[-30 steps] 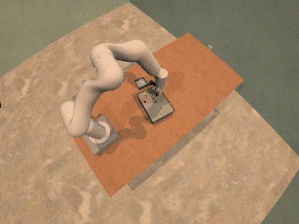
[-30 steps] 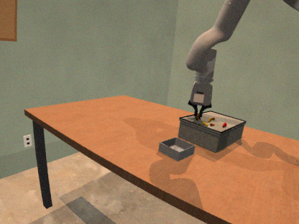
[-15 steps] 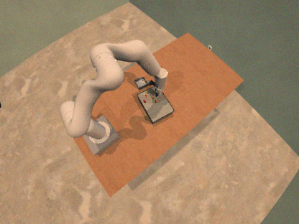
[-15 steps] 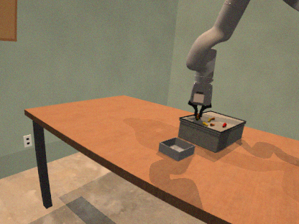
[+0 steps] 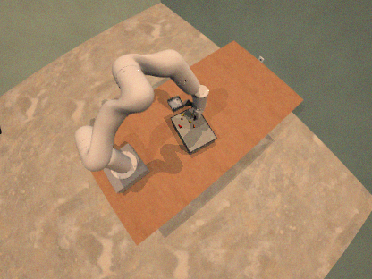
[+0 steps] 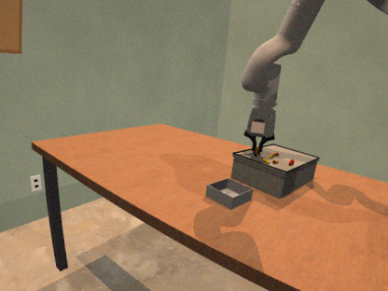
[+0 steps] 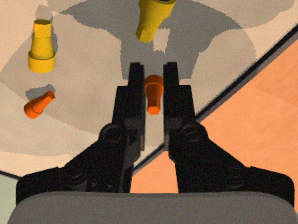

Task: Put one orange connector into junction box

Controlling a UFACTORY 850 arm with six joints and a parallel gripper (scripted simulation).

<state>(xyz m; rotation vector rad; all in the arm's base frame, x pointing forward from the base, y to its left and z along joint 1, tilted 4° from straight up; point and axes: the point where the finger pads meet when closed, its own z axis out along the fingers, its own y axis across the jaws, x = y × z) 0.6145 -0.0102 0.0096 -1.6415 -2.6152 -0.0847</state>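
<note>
Now: the grey tool case 70 mm behind my hand, 50 mm to the right of it and 50 mm below it. Also, from my hand: red connector (140 mm behind, 20 mm to the left, 10 mm below).
</note>
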